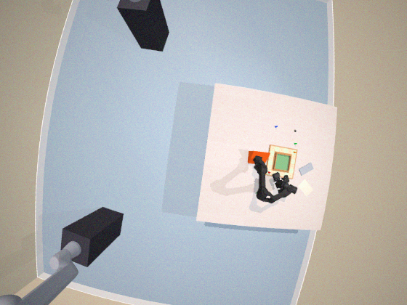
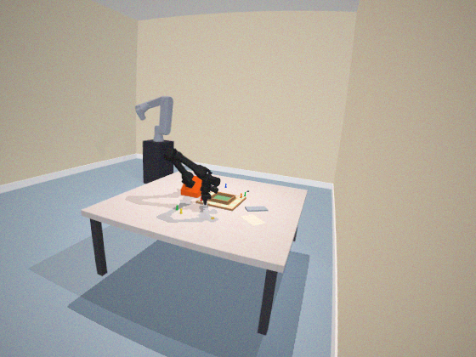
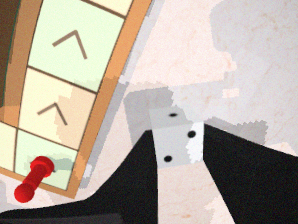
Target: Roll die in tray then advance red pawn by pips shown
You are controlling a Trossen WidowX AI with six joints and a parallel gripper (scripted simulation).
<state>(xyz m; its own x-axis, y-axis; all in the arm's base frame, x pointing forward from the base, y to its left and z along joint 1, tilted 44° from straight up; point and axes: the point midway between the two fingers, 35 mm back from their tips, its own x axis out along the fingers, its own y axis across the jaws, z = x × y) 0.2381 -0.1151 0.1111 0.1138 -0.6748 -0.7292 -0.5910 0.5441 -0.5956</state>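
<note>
Now: the red pawn 7 cm behind my gripper tip and 7 cm to the left of it. Also, from my gripper tip: white die: right at my gripper tip; yellow pawn: 7 cm behind, 18 cm to the right, 1 cm below; green tray: 3 cm ahead, 19 cm to the left, 2 cm below.
</note>
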